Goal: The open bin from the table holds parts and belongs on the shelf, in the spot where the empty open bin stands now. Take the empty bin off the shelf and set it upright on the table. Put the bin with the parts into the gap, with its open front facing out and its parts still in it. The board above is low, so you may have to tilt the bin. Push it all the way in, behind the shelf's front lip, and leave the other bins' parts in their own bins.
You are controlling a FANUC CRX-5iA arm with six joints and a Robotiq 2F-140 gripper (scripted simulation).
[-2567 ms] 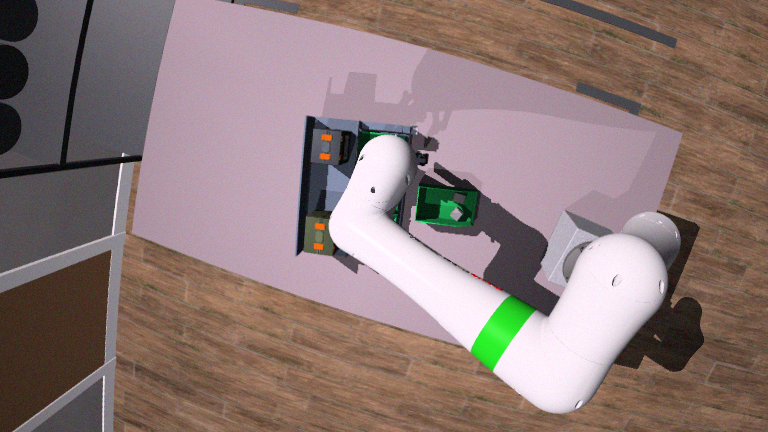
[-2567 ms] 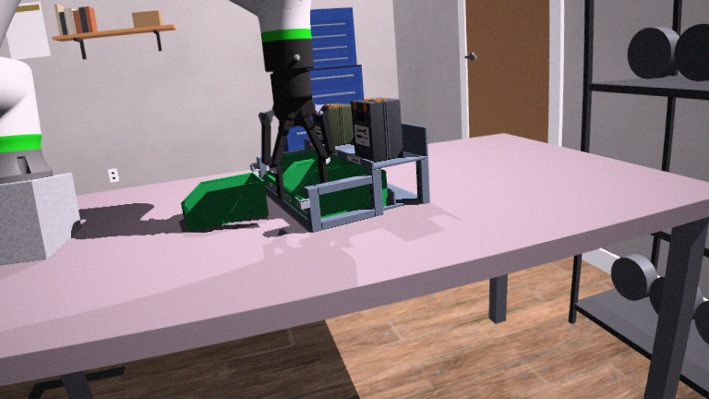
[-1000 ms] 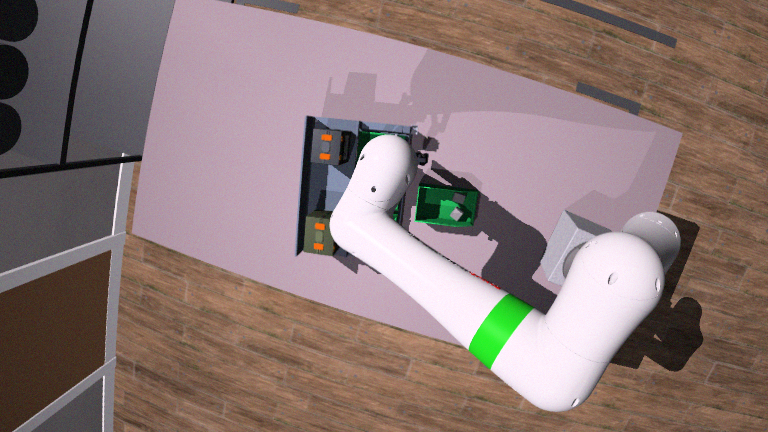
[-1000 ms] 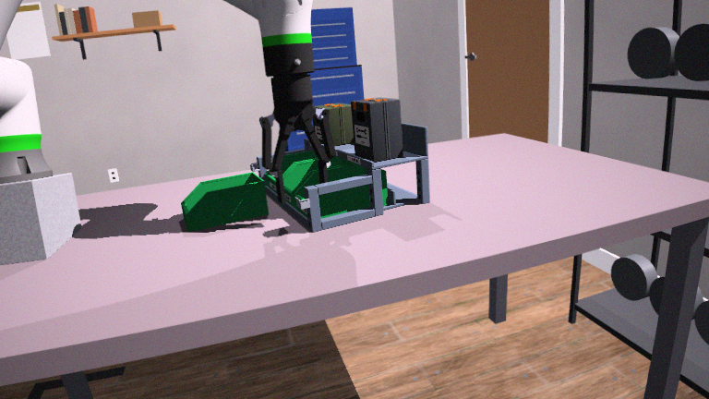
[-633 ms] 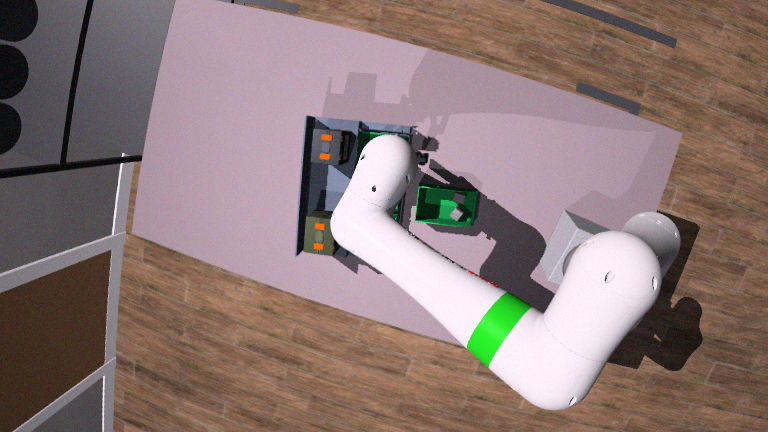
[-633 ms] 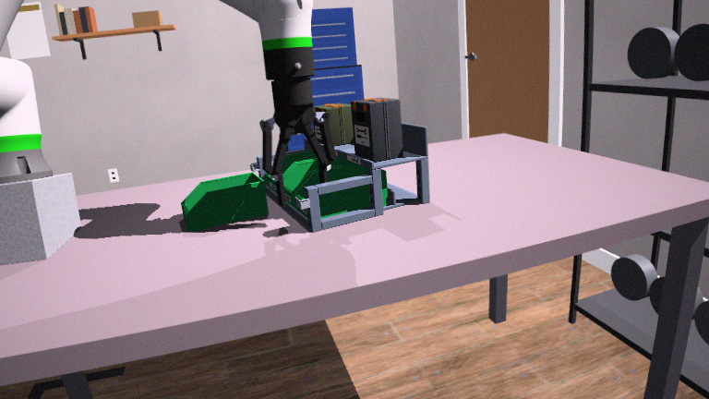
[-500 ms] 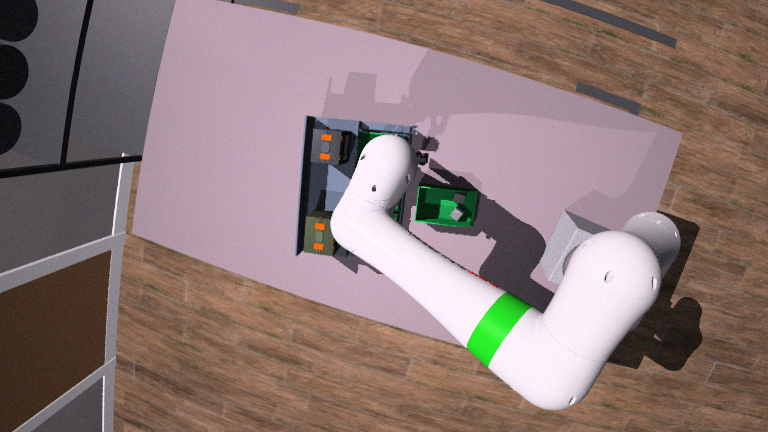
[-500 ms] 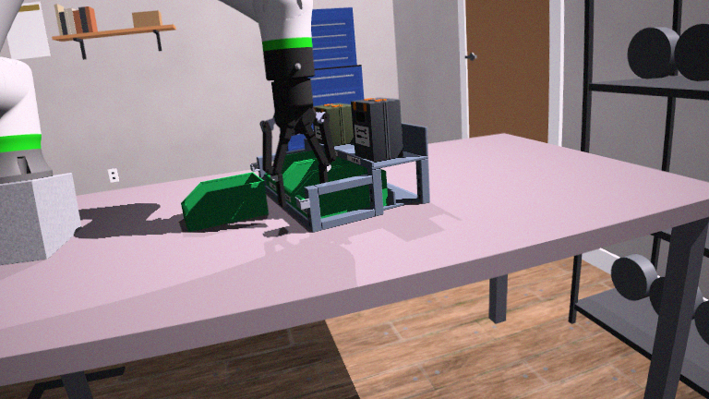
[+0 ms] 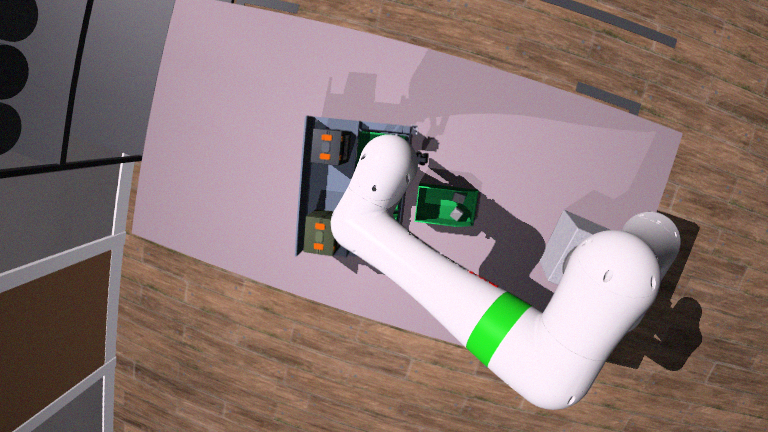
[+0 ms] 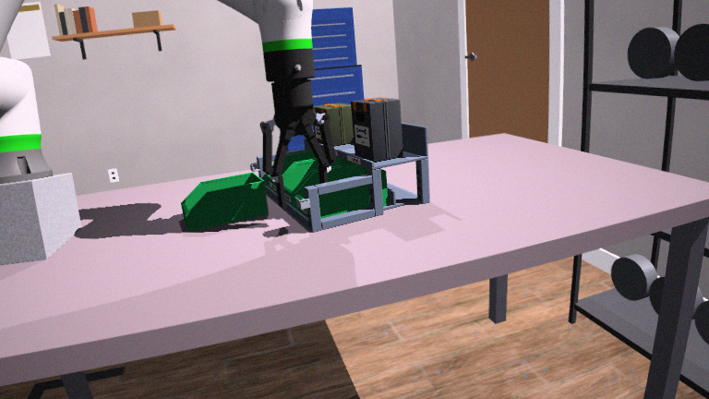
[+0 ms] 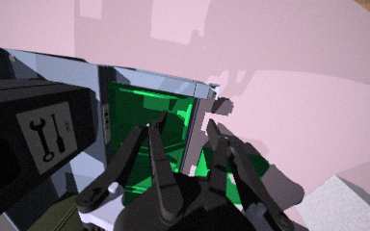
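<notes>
My gripper is now 3 cm short of the round part, 10 cm to the right of it and 4 cm above it. The rest, counted from my hand: grey shelf (8 cm ahead, 13 cm to the left); dark grey box (17 cm ahead, 3 cm to the left, 10 cm above).
</notes>
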